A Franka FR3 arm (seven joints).
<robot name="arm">
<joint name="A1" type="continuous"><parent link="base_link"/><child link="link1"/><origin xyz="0 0 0.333"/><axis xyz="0 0 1"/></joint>
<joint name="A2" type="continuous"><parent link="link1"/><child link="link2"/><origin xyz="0 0 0" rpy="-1.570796 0 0"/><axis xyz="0 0 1"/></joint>
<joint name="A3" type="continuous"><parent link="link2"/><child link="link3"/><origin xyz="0 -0.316 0" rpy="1.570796 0 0"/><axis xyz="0 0 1"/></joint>
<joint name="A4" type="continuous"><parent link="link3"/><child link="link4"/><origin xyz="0.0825 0 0" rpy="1.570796 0 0"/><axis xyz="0 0 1"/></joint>
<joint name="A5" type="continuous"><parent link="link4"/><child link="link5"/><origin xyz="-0.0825 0.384 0" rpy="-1.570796 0 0"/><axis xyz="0 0 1"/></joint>
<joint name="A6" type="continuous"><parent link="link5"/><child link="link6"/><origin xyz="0 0 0" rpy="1.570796 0 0"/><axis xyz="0 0 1"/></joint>
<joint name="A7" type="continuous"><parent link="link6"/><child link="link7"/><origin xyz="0.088 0 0" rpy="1.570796 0 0"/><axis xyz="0 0 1"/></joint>
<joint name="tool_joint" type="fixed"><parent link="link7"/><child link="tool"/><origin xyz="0 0 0.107"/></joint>
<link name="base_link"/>
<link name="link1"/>
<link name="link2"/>
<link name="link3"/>
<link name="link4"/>
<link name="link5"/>
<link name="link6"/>
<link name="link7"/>
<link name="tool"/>
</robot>
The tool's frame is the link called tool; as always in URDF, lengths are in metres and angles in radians. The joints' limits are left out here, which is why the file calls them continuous.
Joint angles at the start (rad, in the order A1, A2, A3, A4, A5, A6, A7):
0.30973, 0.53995, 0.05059, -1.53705, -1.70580, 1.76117, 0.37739
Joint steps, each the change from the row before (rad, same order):
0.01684, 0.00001, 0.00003, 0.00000, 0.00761, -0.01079, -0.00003
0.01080, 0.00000, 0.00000, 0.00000, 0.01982, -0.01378, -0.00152
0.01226, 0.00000, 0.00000, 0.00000, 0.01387, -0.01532, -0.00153
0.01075, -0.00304, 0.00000, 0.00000, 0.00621, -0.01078, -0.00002
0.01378, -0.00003, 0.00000, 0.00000, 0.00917, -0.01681, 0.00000
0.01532, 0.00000, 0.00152, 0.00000, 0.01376, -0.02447, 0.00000
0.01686, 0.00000, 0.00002, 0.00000, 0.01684, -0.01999, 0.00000
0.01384, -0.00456, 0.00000, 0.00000, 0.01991, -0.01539, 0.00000
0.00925, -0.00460, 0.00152, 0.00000, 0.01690, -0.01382, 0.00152
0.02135, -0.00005, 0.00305, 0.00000, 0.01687, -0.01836, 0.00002
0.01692, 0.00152, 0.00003, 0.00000, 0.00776, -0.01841, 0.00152
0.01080, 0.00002, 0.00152, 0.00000, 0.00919, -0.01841, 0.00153
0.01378, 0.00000, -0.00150, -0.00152, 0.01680, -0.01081, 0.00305
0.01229, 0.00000, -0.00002, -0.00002, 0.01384, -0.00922, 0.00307
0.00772, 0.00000, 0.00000, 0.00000, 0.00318, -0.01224, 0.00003
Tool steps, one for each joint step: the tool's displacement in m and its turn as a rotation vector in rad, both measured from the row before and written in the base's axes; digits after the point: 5 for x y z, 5 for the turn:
-0.00339, 0.01017, -0.00003, 0.00175, -0.00044, 0.00379
-0.00302, 0.00526, -0.00085, 0.00951, 0.00422, -0.01080
-0.00319, 0.00618, -0.00033, 0.00395, 0.00214, -0.00780
-0.00277, 0.00579, 0.00218, 0.00153, -0.00334, -0.00167
-0.00353, 0.00707, 0.00011, 0.00034, -0.00086, -0.00535
-0.00464, 0.00782, 0.00001, 0.00141, -0.00051, -0.01143
-0.00487, 0.00846, -0.00046, 0.00485, 0.00181, -0.00875
-0.00466, 0.00673, 0.00218, 0.01087, 0.00032, -0.00921
-0.00385, 0.00472, 0.00229, 0.01063, -0.00118, -0.00969
-0.00688, 0.01302, -0.00076, 0.00657, 0.00403, -0.00017
-0.00500, 0.00863, -0.00091, -0.00192, -0.00021, -0.00300
-0.00408, 0.00530, -0.00007, 0.00040, -0.00048, -0.00850
-0.00460, 0.00628, -0.00172, 0.00791, 0.00394, -0.00510
-0.00421, 0.00640, -0.00091, 0.00767, 0.00211, -0.00258
-0.00267, 0.00331, 0.00025, -0.00309, -0.00076, -0.00452

